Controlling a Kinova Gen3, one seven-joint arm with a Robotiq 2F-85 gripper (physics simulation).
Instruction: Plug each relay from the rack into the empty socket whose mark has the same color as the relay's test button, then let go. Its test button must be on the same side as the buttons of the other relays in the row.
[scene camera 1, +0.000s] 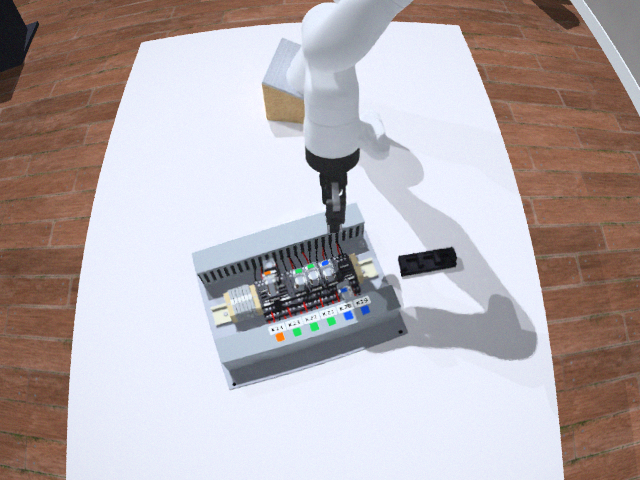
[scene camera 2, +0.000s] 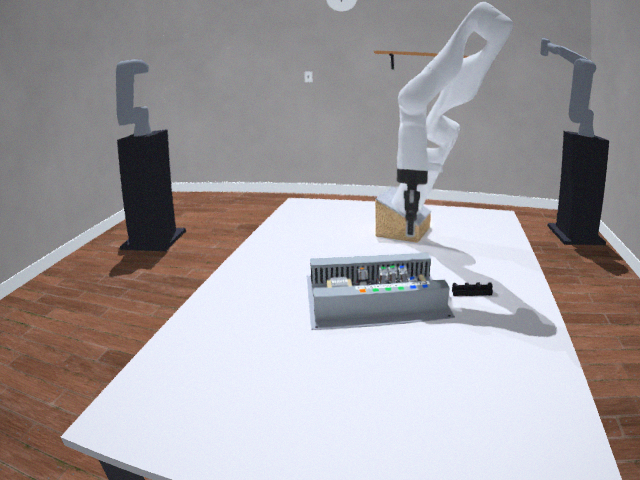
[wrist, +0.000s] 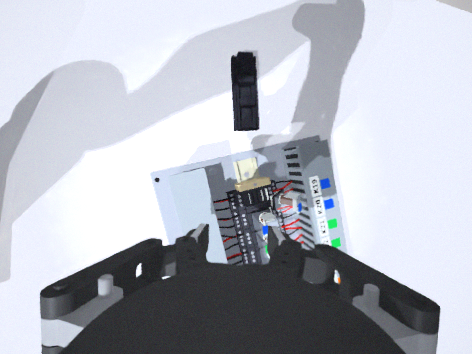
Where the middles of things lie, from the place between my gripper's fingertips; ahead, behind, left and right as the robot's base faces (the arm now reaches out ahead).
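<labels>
With respect to the grey panel (scene camera 1: 384, 332), my hand is 60 mm short of it, 80 mm to the left of it and 130 mm above it. The black rack (scene camera 1: 421, 262) is 40 mm ahead of my hand, 170 mm to the left of it and 120 mm below it.
</labels>
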